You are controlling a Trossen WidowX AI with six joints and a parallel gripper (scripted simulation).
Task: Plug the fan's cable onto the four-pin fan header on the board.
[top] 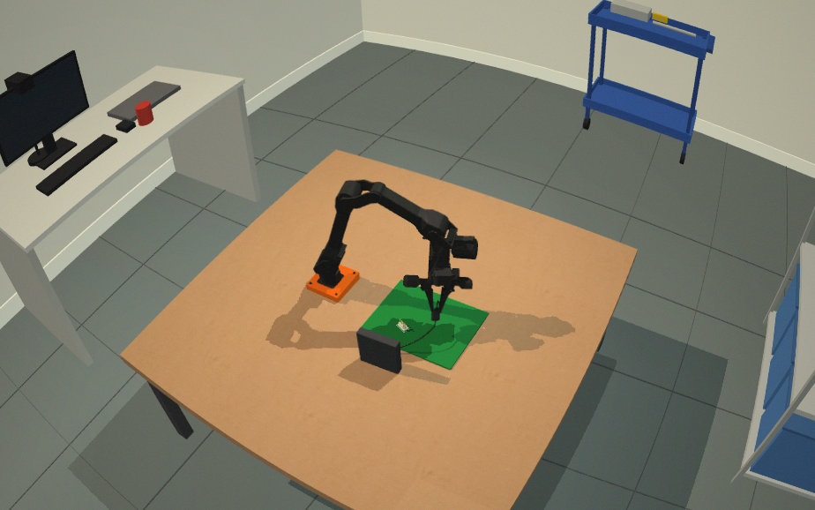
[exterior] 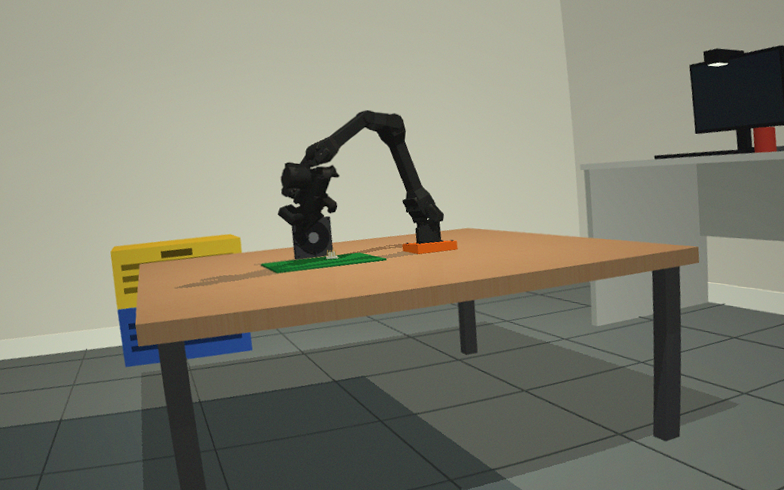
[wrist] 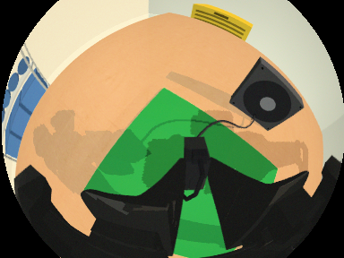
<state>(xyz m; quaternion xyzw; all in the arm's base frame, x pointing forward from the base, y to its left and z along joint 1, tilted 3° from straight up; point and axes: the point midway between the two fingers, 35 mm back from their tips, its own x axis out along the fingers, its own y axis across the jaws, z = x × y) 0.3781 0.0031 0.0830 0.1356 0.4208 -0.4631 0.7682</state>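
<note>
My gripper tip is now 10 cm above the green board, 5 cm past it and 2 cm to the right of it. The rest, counted from my gripper tip: white four-pin fan header 9 cm below, 9 cm behind, 3 cm to the right; then black fan 17 cm to the right, 8 cm behind, 3 cm below; then black fan plug 1 cm below.
</note>
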